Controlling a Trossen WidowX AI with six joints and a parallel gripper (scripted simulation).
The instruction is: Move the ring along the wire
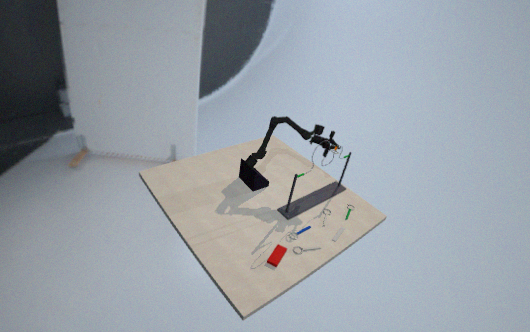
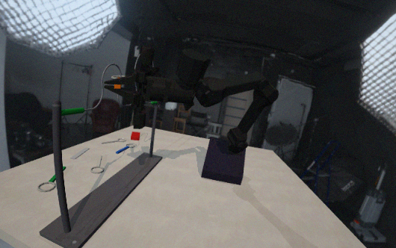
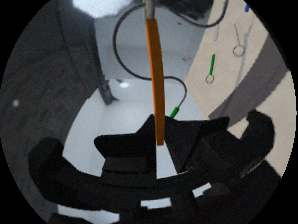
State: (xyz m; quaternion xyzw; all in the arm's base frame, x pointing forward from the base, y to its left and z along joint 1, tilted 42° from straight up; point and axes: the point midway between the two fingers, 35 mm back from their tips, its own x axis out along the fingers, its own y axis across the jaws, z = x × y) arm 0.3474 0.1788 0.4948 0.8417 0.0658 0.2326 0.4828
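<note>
My gripper tip is now 9 cm to the left of the orange-handled ring, 2 cm below it and 1 cm short of it. Round my gripper tip: grey bar: 36 cm below, 36 cm ahead, 32 cm to the right; then green-handled ring: 36 cm below, 26 cm ahead, 6 cm to the right; then blue-handled ring: 53 cm to the right, 36 cm below, 20 cm ahead.
</note>
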